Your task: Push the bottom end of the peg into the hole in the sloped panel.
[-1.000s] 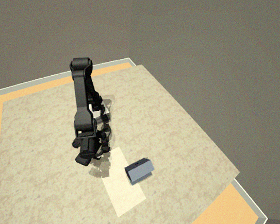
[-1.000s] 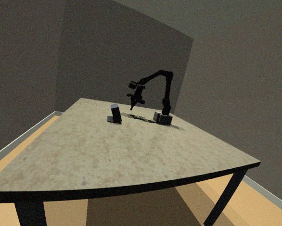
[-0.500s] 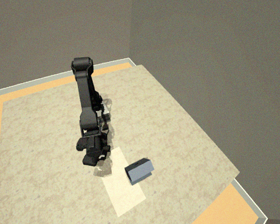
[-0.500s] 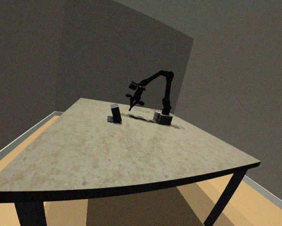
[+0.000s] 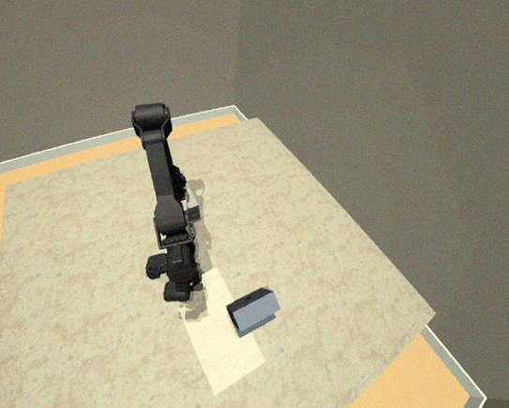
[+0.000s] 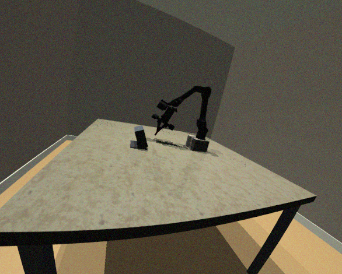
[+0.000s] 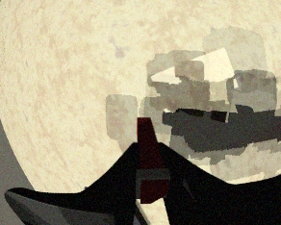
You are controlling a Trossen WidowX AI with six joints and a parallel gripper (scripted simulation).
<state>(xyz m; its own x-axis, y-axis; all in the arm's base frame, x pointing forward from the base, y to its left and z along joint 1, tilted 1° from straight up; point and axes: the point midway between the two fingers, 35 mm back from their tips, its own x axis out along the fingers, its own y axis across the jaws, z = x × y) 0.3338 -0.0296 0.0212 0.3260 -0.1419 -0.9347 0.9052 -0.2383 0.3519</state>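
Now: gripper tip 11 cm short of the sloped grey-blue panel, 18 cm to the right of it and 2 cm above it. Round my gripper tip: dark red peg: 1 cm behind, 2 cm above.
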